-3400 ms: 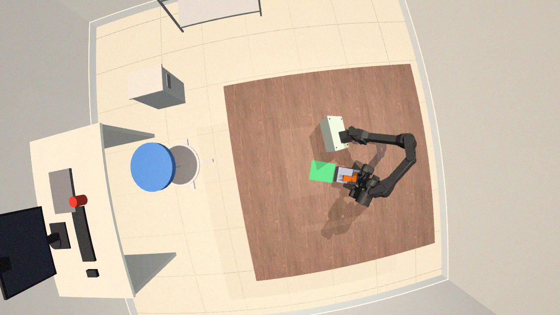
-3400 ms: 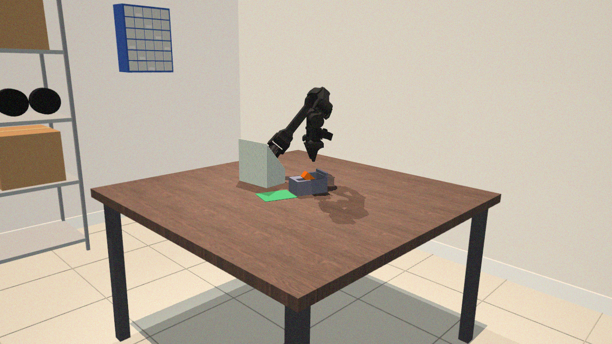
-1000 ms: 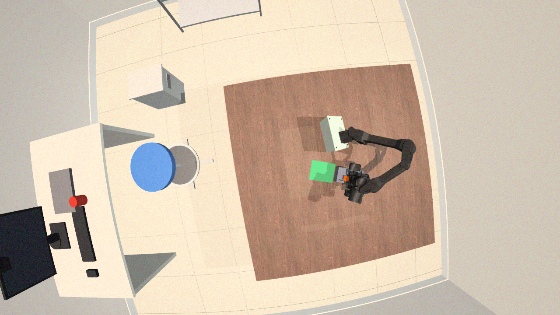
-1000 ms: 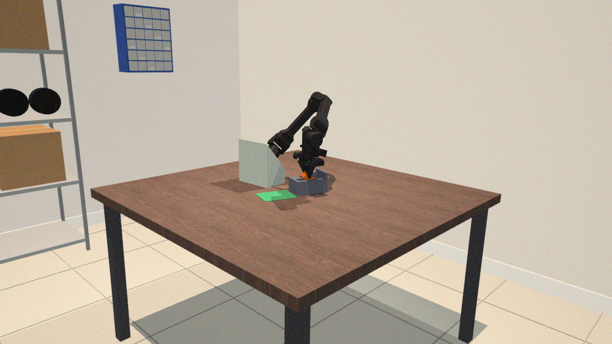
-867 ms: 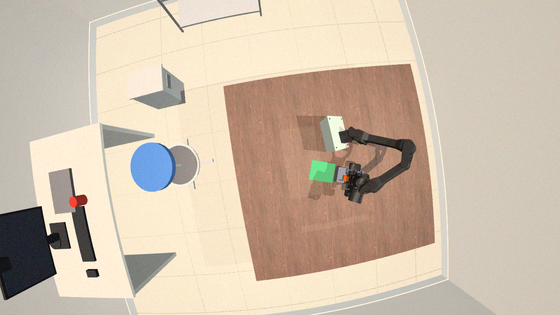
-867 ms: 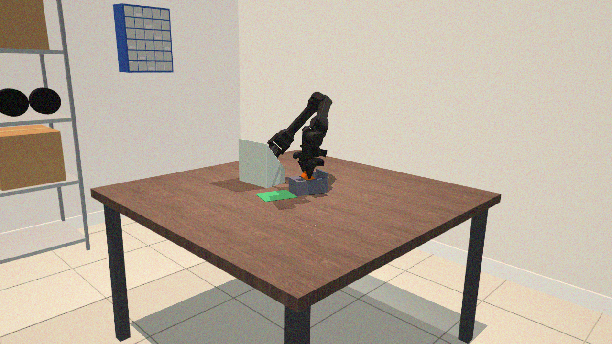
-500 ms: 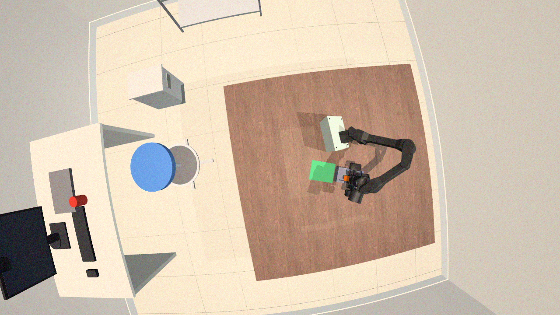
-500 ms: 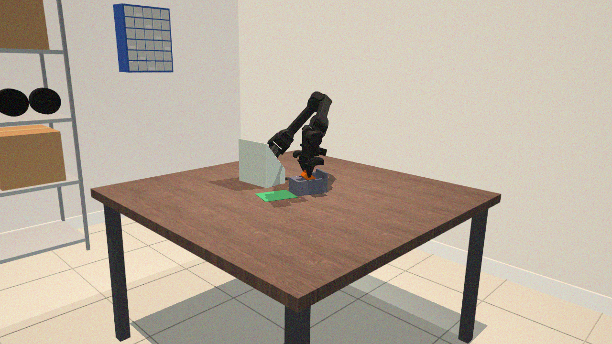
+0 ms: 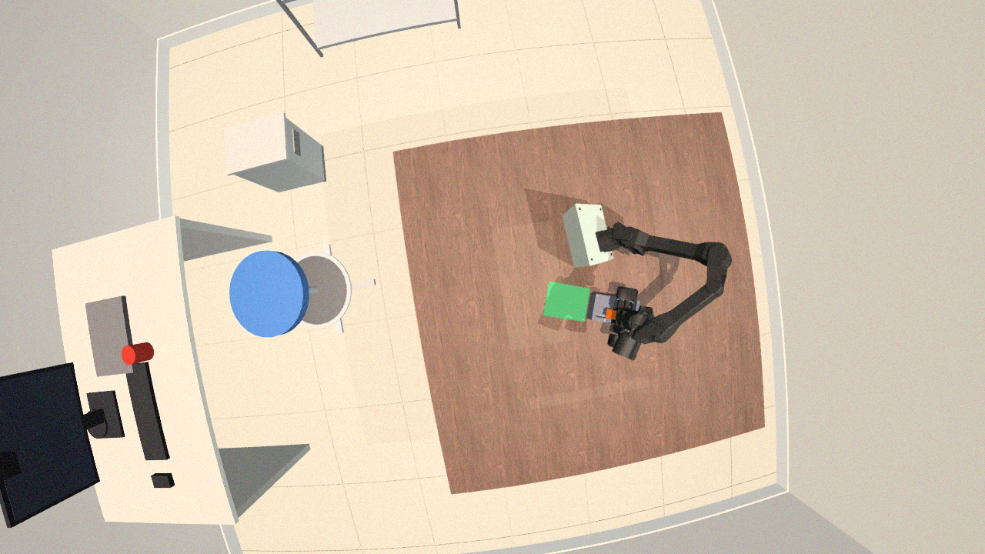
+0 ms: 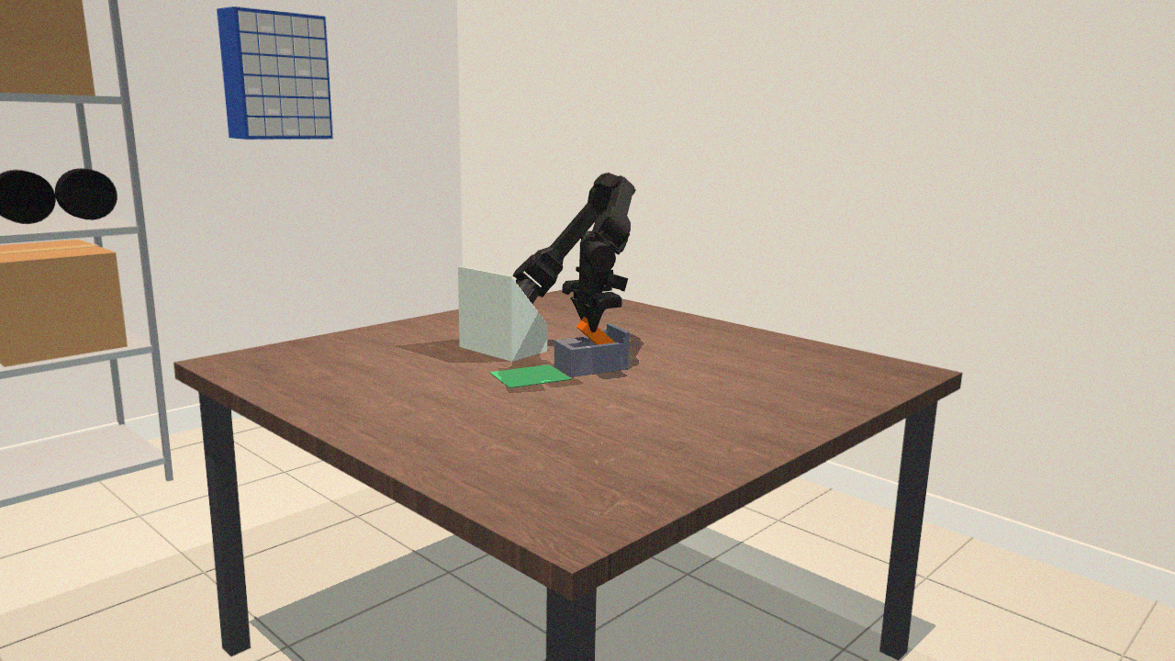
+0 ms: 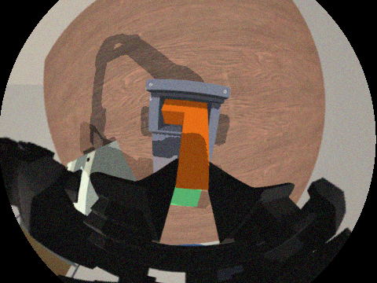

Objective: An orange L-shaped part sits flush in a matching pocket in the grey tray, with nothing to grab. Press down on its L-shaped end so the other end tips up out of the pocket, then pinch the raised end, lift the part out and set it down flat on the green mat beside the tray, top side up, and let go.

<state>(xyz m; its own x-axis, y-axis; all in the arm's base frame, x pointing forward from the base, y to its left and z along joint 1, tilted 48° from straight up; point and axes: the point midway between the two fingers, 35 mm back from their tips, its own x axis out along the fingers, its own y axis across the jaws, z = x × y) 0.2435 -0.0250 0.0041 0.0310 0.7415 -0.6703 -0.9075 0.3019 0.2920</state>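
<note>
My gripper tip is now 12 cm to the left of the green mat, 11 cm above it and 7 cm past it. Round my gripper tip: orange L-shaped part (4 cm to the left, 3 cm below).
</note>
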